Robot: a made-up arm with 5 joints. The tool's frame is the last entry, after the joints.
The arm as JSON. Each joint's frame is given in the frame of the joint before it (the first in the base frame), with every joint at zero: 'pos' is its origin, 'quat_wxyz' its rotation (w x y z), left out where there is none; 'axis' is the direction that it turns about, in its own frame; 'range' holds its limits. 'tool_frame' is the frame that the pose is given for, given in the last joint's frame.
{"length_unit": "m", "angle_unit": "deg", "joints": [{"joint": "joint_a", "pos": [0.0, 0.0, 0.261], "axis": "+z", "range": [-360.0, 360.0]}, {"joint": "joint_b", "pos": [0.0, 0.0, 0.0], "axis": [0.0, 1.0, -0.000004], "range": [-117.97, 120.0]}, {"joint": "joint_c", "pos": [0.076, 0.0, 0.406], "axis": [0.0, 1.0, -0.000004], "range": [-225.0, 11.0]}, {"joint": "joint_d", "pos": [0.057, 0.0, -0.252], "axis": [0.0, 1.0, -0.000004], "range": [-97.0, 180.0]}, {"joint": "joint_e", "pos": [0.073, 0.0, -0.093], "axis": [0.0, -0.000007, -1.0], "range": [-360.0, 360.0]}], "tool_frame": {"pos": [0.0, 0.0, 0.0], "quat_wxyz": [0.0, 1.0, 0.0, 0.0]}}
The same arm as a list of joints. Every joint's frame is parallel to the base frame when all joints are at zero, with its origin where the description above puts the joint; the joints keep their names.
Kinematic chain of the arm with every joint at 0, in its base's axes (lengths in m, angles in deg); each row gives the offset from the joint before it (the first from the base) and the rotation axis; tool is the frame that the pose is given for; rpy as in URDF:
joint_a: xyz 0.0000 0.0000 0.2610 axis +z
joint_b: xyz 0.0000 0.0000 0.0000 axis +y
joint_c: xyz 0.0760 0.0000 0.4060 axis +y
joint_d: xyz 0.0570 0.0000 -0.2520 axis +y
joint_e: xyz 0.0730 0.0000 -0.0930 axis -z
tool: xyz 0.0000 0.0000 0.0000 rpy 180.00 0.00 0.00
Joint limits (deg, base to tool): -360.00..360.00 -117.97..120.00 -225.00..11.00 -97.00..180.00 -360.00..360.00

